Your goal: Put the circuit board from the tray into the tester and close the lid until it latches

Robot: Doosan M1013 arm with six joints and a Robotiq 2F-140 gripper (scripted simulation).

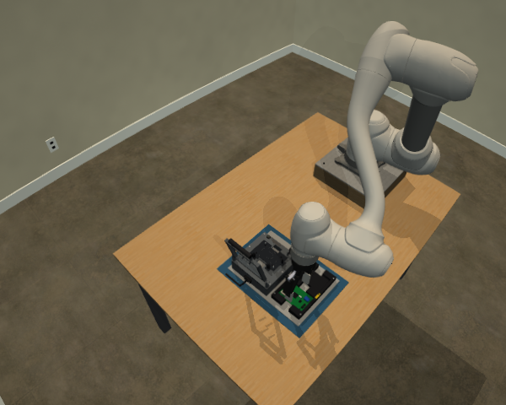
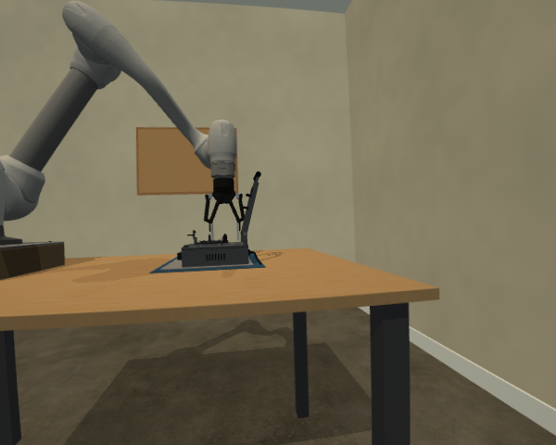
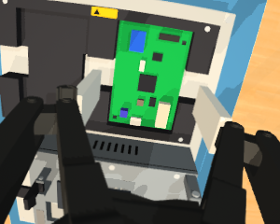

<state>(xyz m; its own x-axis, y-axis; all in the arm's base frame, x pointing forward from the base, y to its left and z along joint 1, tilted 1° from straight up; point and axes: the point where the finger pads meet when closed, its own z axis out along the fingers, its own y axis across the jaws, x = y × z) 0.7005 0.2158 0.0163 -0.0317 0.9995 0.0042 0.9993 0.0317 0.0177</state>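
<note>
Now: hand 70 mm above the green circuit board. The rest, counted from my hand: tester: 130 mm to the right, 30 mm above, 10 mm behind; latch hook: 120 mm to the right, 100 mm behind; tester lid: 170 mm to the right, 100 mm above, 90 mm ahead.
</note>
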